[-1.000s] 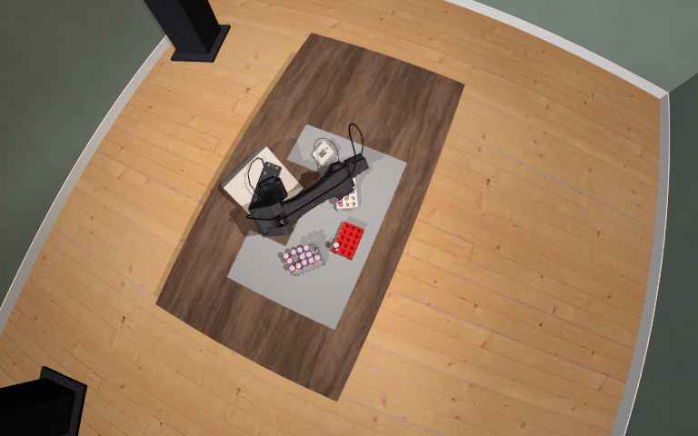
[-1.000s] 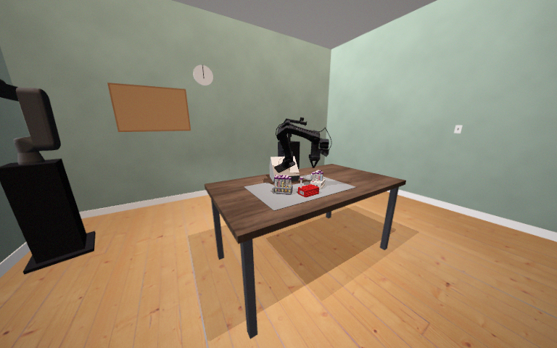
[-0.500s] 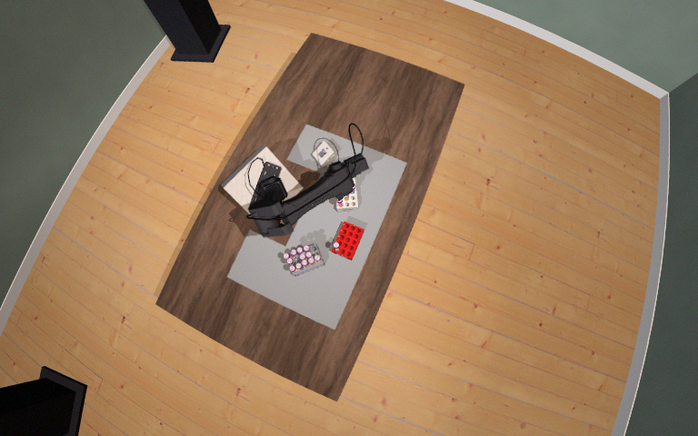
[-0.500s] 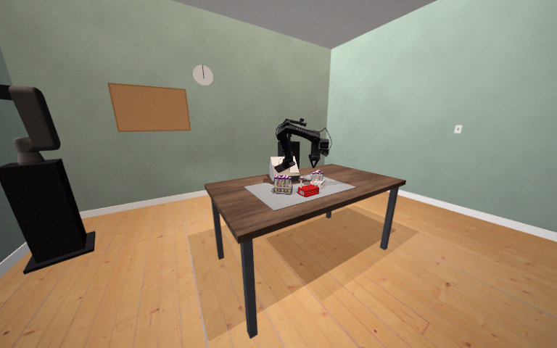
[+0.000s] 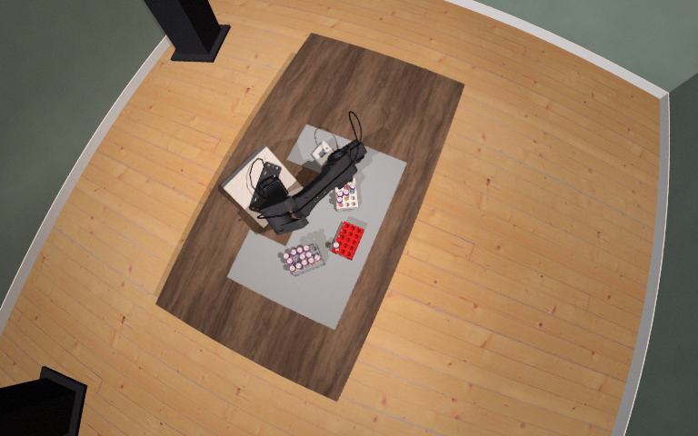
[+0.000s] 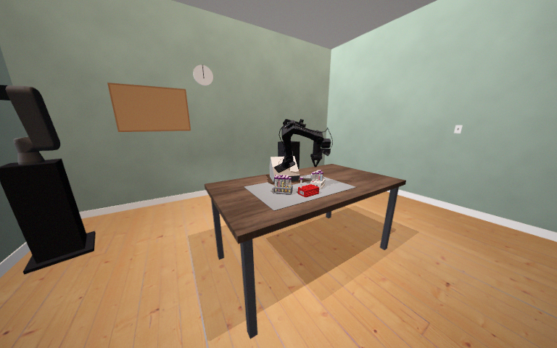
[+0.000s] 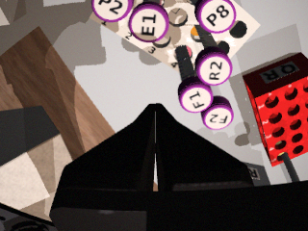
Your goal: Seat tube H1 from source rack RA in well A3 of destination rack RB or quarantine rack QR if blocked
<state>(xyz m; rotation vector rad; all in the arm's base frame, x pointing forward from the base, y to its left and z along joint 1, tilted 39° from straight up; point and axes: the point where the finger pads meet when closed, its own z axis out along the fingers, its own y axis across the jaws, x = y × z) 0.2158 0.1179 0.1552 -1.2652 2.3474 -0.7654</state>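
Now: hand 10 cm past the DONE button box, 16 cm to the right of it and 12 cm above it. From my hand the other things lie so: tube H1 (4 cm ahead, 23 cm to the right, 10 cm below); red rack QR (7 cm ahead, 18 cm to the right, 14 cm below); white rack RB (3 cm ahead, 14 cm below).
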